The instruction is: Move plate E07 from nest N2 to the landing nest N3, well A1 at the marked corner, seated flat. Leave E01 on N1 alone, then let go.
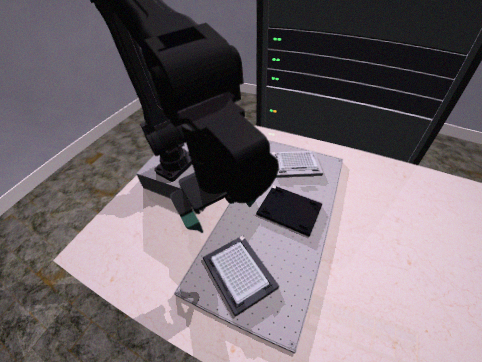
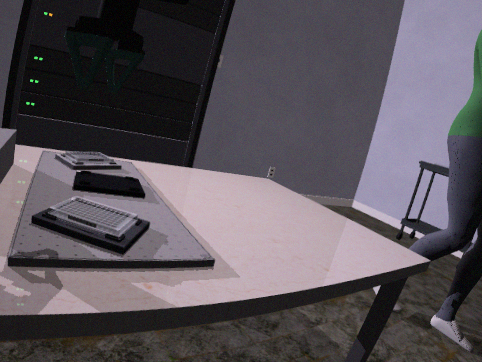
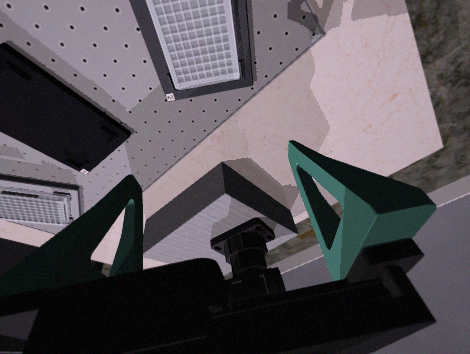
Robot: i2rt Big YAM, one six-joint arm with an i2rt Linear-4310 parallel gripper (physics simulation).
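My gripper [image 1: 226,217] [image 2: 100,90] [image 3: 212,164] is open and empty, its green fingers wide apart, high above the work surface. A clear-white plate [image 1: 240,272] [image 2: 95,216] [image 3: 197,42] lies in the dark grey nest [image 1: 221,285] [image 3: 215,90] at the near end; that nest bears an "A1" tag [image 3: 170,97] at one corner. A second plate [image 1: 298,160] [image 2: 82,159] [image 3: 32,207] lies in the light grey nest [image 1: 300,173] at the far end. Between them the black nest [image 1: 290,211] [image 2: 109,184] [image 3: 55,110] holds no plate. Plate and nest numbers cannot be read.
The nests stand on a perforated grey board [image 1: 280,320] [image 2: 165,252] [image 3: 115,80] on the pale table [image 1: 400,250] [image 2: 260,225] [image 3: 370,90]. The arm's grey base block [image 1: 157,186] [image 3: 185,210] is beside the board. A dark rack cabinet [image 1: 262,65] stands behind. A person [image 2: 462,165] is right of the table.
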